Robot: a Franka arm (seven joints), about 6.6 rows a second.
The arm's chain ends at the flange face. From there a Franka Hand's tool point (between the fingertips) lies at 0.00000 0.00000 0.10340 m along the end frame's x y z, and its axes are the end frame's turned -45 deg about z.
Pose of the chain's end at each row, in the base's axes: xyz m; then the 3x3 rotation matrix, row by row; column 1 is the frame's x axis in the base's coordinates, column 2 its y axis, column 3 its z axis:
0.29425, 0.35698, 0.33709; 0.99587, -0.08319, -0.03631; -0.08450, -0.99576, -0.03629; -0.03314, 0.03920, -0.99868
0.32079, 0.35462, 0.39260; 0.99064, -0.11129, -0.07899; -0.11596, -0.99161, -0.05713; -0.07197, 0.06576, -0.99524
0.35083, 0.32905, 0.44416; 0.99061, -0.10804, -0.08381; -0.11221, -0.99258, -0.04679; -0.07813, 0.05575, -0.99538
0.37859, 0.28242, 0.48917; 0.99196, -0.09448, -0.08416; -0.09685, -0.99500, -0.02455; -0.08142, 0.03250, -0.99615
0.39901, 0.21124, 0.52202; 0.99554, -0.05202, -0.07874; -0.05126, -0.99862, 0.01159; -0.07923, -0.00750, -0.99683
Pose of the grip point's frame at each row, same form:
0.29050, 0.35323, 0.23383; 0.76301, 0.64536, -0.03631; 0.64436, -0.76386, -0.03629; -0.05115, 0.00429, -0.99868
0.31262, 0.34871, 0.28969; 0.77918, 0.62179, -0.07899; 0.61918, -0.78317, -0.05713; -0.09739, -0.00439, -0.99524
0.34216, 0.32421, 0.34124; 0.77686, 0.62407, -0.08381; 0.62252, -0.78120, -0.04679; -0.09467, -0.01583, -0.99538
0.36989, 0.27988, 0.38617; 0.76823, 0.63461, -0.08416; 0.63509, -0.77205, -0.02455; -0.08055, -0.03459, -0.99615
0.39087, 0.21244, 0.41895; 0.74074, 0.66717, -0.07874; 0.66988, -0.74238, 0.01159; -0.05072, -0.06133, -0.99683

